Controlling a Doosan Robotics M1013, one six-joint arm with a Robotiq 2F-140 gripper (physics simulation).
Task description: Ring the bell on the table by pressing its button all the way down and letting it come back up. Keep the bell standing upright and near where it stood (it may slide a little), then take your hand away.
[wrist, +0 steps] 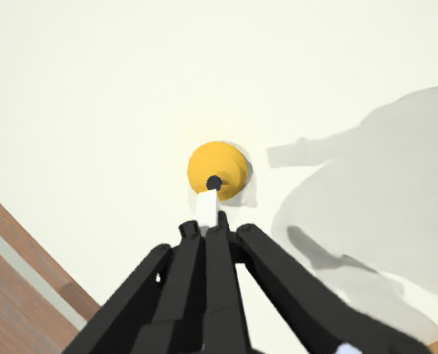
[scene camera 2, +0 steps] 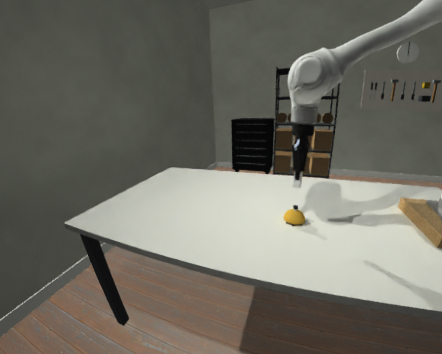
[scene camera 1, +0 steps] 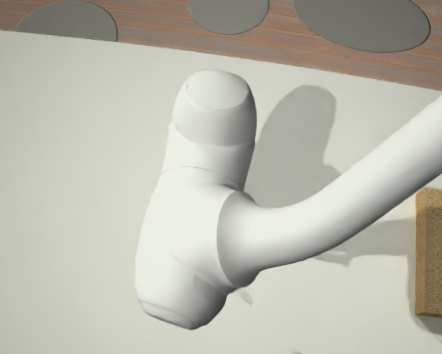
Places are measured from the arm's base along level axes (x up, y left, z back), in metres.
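Where they show: gripper, fingertip midpoint: [wrist: 211, 205] [scene camera 2: 296, 187].
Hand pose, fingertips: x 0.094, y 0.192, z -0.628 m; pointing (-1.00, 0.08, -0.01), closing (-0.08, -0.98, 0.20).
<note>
Each offset is from my fingertips to the top centre of the thing. Level surfaces: height alone.
The bell is a yellow dome @[dx -0.076, dy +0.008, dz +0.005 m] [scene camera 2: 294, 217] [wrist: 216, 162] that stands upright on the white table @[dx -0.142 m] [scene camera 2: 200, 215] [scene camera 1: 75, 175] [wrist: 100, 100]. Its black button @[dx -0.076, dy +0.008, dz +0.005 m] [scene camera 2: 295, 207] [wrist: 214, 183] stands up from the top of the dome. My gripper [scene camera 2: 297, 184] [wrist: 211, 205] is shut and holds nothing. It points down, and its pale fingertips hang above the bell with a visible gap over the button in the scene camera 2 view. In the scene camera 1 view the arm hides the gripper and the bell.
A tan cork-like block [scene camera 1: 429, 255] [scene camera 2: 422, 220] lies on the table to the right of the bell. A black drawer cabinet [scene camera 2: 252, 145] and a shelf rack [scene camera 2: 276, 100] stand beyond the table. The arm's shadow falls on the table right of the bell.
</note>
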